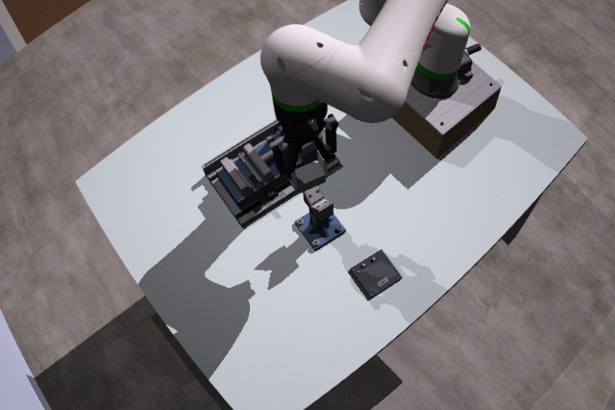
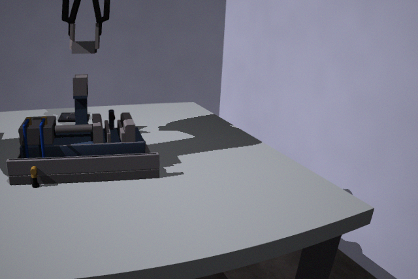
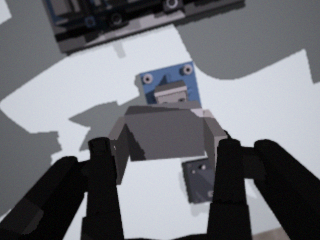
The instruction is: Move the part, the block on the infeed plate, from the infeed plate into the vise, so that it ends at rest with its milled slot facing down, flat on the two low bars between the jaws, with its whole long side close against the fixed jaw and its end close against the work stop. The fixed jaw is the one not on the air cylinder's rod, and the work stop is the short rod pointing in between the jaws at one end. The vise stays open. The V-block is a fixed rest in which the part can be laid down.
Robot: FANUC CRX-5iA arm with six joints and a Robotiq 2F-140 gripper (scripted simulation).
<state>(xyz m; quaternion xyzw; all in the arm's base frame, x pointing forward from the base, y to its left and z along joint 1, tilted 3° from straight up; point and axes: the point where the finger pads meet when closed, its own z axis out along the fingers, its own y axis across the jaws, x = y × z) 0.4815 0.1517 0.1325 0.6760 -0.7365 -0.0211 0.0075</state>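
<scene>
Right now the fixed jaw is 11 cm ahead of my hand, 18 cm to the right of it and 18 cm below it. The rest, counted from my hand: part: 3 cm below; then blue work stop: 8 cm ahead, 11 cm to the right, 20 cm below; then black work stop: 8 cm ahead, 13 cm to the right, 17 cm below.
</scene>
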